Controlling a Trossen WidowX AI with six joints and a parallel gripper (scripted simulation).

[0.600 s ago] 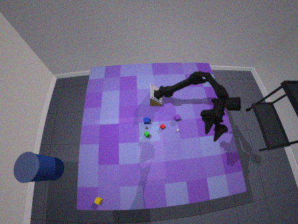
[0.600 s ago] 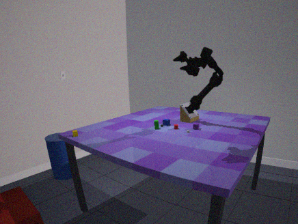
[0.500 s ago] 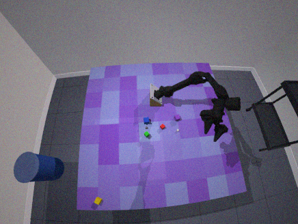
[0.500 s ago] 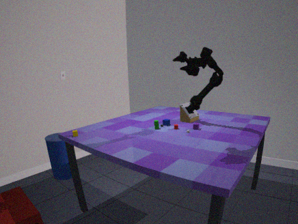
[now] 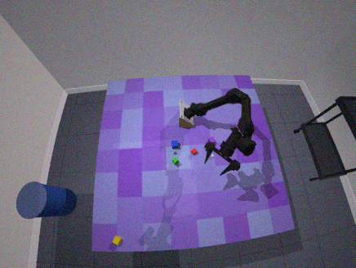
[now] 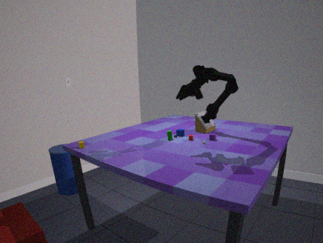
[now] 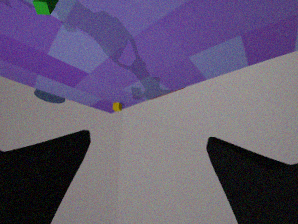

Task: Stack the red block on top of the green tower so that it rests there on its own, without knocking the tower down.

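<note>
Right now my gripper tip is 270 mm above the small red block, 180 mm past it and 70 mm to the left of it. Also, from my gripper tip: tiny dark piece 280 mm below, 190 mm to the right, 160 mm behind; then purple block 270 mm below, 260 mm behind, 50 mm to the left; then small white ball 280 mm below, 160 mm behind, 60 mm to the left.
</note>
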